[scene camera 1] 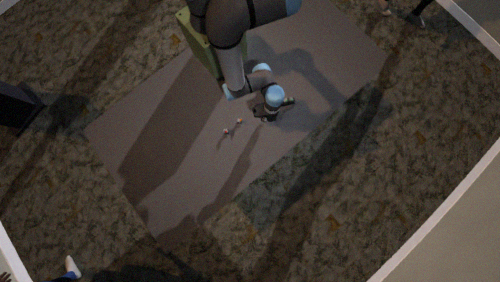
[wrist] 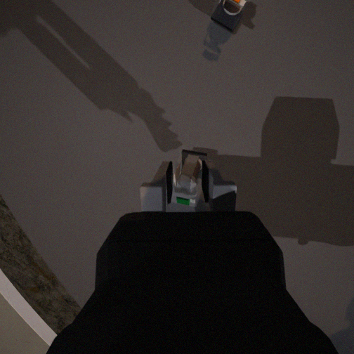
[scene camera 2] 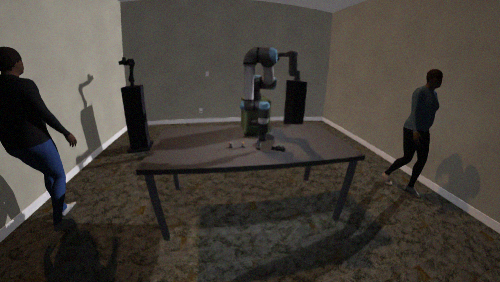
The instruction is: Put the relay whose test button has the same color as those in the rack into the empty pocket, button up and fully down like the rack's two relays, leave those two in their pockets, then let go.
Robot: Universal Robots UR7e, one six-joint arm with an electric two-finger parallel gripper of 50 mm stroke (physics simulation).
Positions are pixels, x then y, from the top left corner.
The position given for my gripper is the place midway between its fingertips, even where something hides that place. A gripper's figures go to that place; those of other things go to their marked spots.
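My gripper [wrist: 186,173] is 16 cm from the lens, and there's a relay [wrist: 186,177] that's 15 cm from the lens.
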